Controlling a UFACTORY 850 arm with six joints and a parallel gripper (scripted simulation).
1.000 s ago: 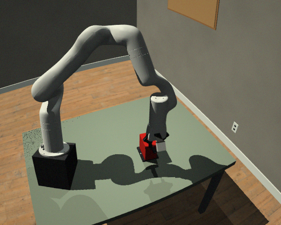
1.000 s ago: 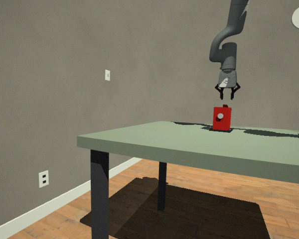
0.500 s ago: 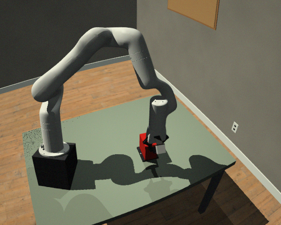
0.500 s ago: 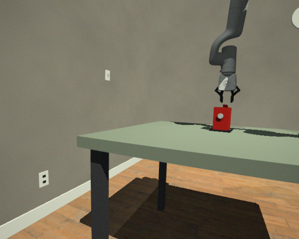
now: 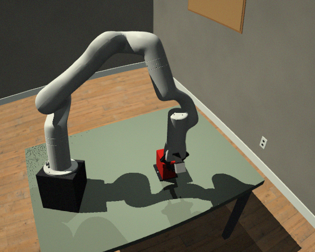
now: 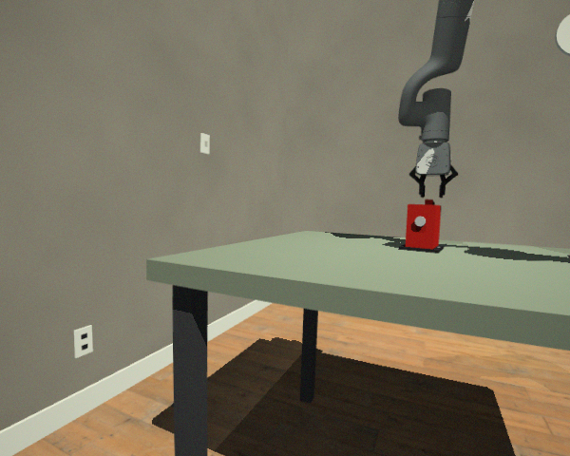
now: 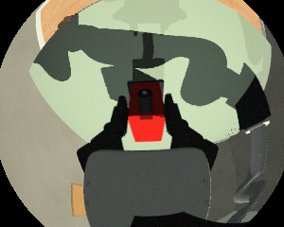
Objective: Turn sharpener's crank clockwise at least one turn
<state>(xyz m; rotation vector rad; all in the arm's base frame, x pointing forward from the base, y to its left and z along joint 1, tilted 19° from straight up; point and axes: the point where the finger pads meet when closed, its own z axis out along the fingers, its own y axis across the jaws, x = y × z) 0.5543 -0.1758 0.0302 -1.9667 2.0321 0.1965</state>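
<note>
My gripper is now 4 cm above the knob and 2 cm to the right of it.
</note>
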